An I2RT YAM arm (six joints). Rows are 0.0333 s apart.
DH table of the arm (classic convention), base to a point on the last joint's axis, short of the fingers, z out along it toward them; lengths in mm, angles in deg. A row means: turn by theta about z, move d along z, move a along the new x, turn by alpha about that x. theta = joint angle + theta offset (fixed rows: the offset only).
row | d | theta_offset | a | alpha
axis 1 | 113.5 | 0 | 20 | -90
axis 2 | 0 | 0 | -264 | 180
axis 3 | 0 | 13.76 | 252.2 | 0
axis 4 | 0 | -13.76 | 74 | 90
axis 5 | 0 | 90 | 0 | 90
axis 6 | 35.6 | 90 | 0 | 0
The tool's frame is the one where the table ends.
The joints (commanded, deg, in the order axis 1, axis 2, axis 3, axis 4, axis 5, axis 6), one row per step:
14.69, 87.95, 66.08, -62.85, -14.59, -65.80
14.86, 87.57, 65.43, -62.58, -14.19, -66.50
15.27, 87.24, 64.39, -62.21, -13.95, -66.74
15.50, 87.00, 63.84, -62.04, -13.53, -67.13
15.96, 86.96, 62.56, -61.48, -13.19, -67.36
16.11, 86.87, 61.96, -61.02, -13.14, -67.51
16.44, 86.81, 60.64, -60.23, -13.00, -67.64
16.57, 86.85, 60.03, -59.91, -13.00, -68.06
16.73, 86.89, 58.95, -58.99, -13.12, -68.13
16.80, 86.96, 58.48, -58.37, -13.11, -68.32
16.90, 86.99, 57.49, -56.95, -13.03, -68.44
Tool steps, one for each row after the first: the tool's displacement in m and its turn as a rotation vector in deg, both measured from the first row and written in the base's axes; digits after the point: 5 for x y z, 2 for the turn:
-0.00202, 0.00004, -0.00131, -0.40, -0.29, 0.81
-0.00508, 0.00105, -0.00456, -0.72, -0.08, 1.43
-0.00685, 0.00140, -0.00604, -1.17, -0.15, 2.00
-0.00976, 0.00256, -0.01158, -1.67, 0.36, 2.66
-0.01085, 0.00293, -0.01382, -1.74, 0.35, 2.96
-0.01350, 0.00362, -0.01934, -1.99, 0.73, 3.41
-0.01471, 0.00388, -0.02216, -2.08, 0.95, 3.95
-0.01626, 0.00424, -0.02695, -2.02, 1.15, 4.19
-0.01647, 0.00449, -0.02922, -2.01, 1.02, 4.44
-0.01687, 0.00479, -0.03351, -1.99, 0.58, 4.65

